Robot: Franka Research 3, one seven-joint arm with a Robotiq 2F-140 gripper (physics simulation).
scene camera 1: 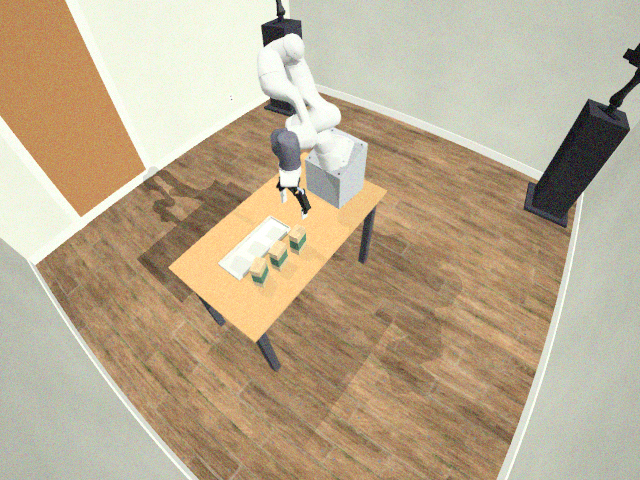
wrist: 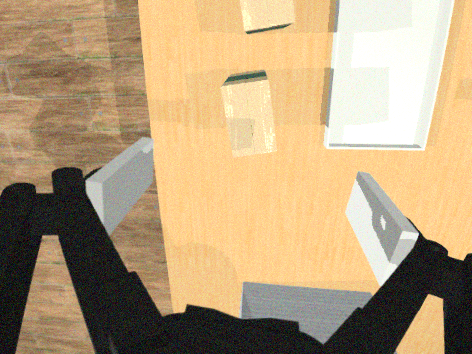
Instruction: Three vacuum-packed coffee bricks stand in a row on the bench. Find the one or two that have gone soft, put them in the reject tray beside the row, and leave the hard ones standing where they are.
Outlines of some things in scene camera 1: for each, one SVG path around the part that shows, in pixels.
A white reject tray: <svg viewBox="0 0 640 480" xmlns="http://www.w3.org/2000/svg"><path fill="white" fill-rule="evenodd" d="M291 227L270 215L218 263L219 266L240 281L249 272L256 256L263 258L277 240L280 241L291 230Z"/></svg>
